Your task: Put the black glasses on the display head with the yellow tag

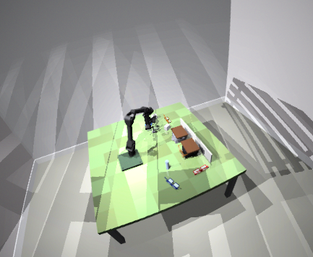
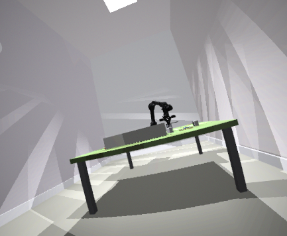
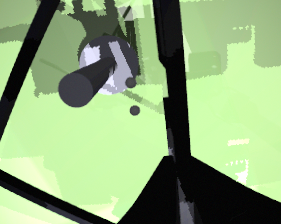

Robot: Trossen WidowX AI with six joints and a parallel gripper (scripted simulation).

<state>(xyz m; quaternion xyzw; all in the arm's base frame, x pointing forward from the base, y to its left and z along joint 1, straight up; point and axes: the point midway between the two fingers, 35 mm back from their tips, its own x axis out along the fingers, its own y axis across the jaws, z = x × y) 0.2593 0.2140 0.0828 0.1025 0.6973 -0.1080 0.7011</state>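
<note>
My gripper tip is now 5 cm short of the pale round disc, 5 cm above it and 2 cm to the right of it. Round my gripper tip: blue item: 18 cm to the left, 7 cm below, 4 cm ahead; then grey wall panel: 36 cm ahead, 34 cm to the right, 2 cm below.
</note>
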